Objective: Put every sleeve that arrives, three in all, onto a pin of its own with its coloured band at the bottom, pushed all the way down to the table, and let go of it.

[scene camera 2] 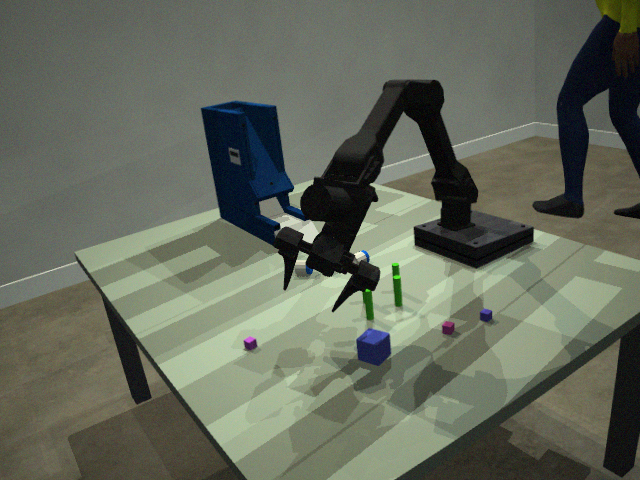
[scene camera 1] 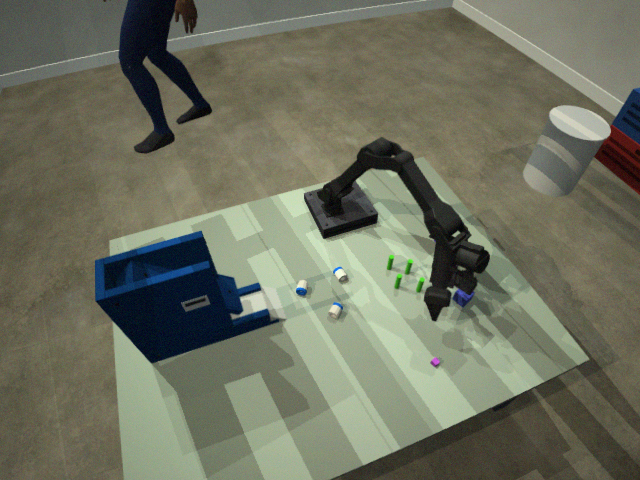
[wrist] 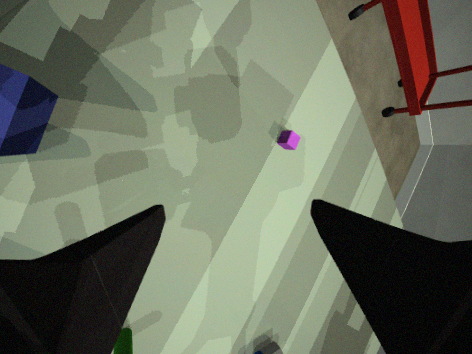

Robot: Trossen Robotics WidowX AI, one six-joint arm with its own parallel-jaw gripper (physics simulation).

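Three white sleeves, each with a blue band at one end, lie on their sides between the chute and the pins: one nearest the chute (scene camera 1: 301, 287), one nearer the arm's base (scene camera 1: 340, 274) (scene camera 2: 361, 256), and one farther from the base (scene camera 1: 335, 310). Four green pins stand upright and bare, among them a near one (scene camera 1: 420, 284) (scene camera 2: 369, 305) and another (scene camera 1: 390, 262). In the wrist view part of a green pin (wrist: 123, 341) shows at the bottom edge. My gripper (scene camera 1: 435, 316) (scene camera 2: 309, 299) (wrist: 238, 209) is wide open and empty, above the table beside the pins.
A blue chute (scene camera 1: 180, 304) (scene camera 2: 232, 165) stands on the table (scene camera 1: 155, 444). A large blue cube (scene camera 1: 463, 297) (scene camera 2: 373, 346) (wrist: 22, 112) is beside the pins. Small cubes lie about: magenta (scene camera 1: 435, 362) (scene camera 2: 250, 343) (wrist: 289, 140), pink (scene camera 2: 448, 327), and blue (scene camera 2: 485, 314).
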